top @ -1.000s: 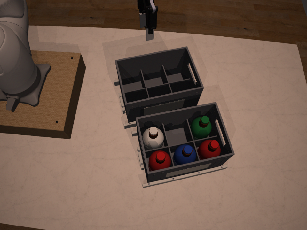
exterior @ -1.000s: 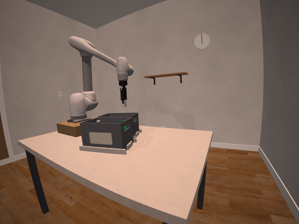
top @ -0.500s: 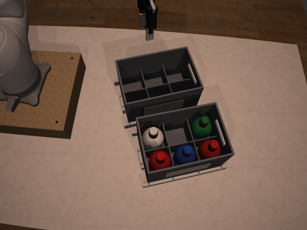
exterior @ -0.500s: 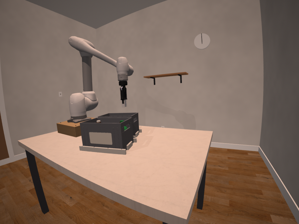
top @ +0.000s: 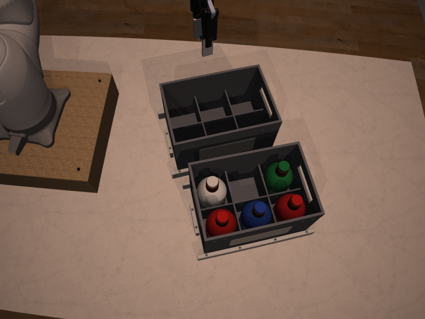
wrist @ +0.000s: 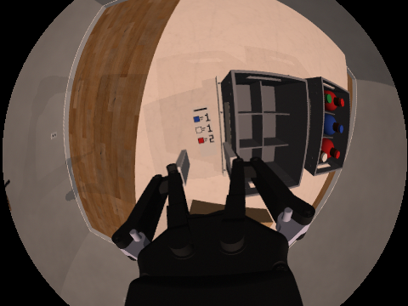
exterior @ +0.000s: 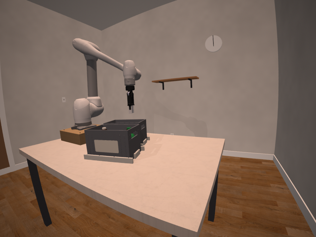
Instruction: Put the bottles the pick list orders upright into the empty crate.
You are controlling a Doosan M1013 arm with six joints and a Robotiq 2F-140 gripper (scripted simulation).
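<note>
The blue bottle lies 390 mm to the right of my hand, 190 mm ahead of it and 160 mm below it. The rest, counted from my hand: green bottle 280 mm to the right, 230 mm ahead, 160 mm below; then pick list 250 mm below; then white bottle 350 mm to the right, 160 mm below, 70 mm ahead.
</note>
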